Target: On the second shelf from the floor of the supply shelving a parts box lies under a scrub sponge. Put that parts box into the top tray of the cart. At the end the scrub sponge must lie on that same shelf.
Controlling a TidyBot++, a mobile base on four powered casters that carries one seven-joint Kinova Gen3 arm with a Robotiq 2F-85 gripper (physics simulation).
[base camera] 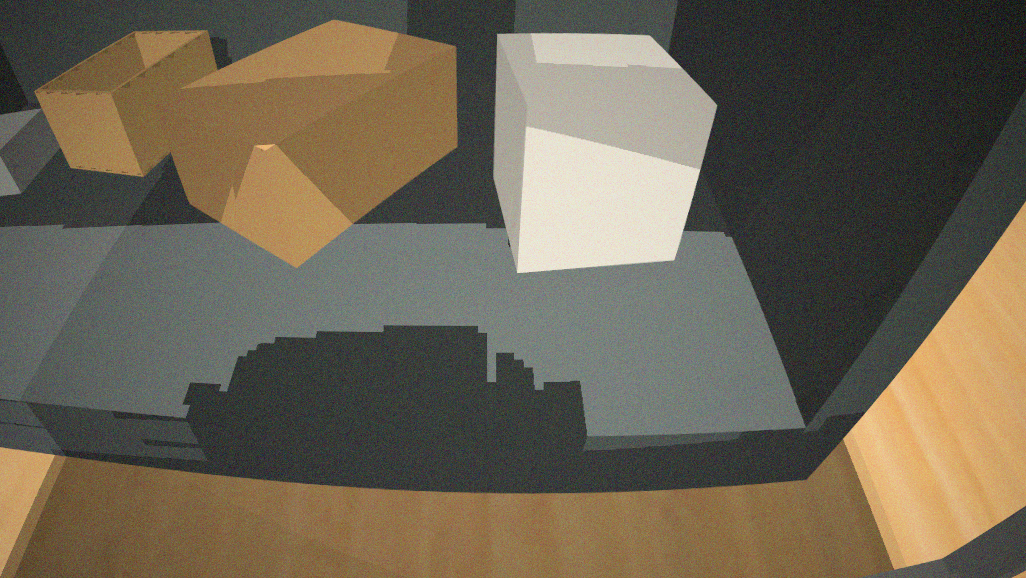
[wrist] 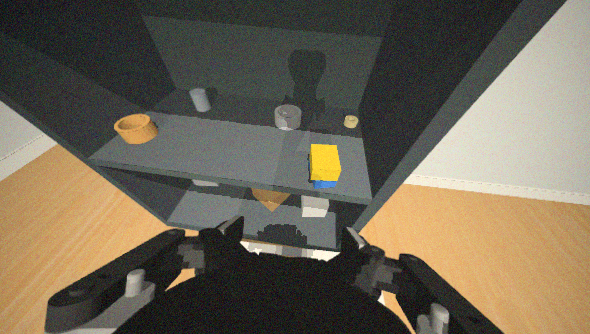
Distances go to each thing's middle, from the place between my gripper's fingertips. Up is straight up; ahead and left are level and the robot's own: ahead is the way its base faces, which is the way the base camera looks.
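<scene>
Here is the yellow scrub sponge (wrist: pixel 324 161), and my gripper is now 200 mm above it, 270 mm short of it and 60 mm to the left of it.
</scene>
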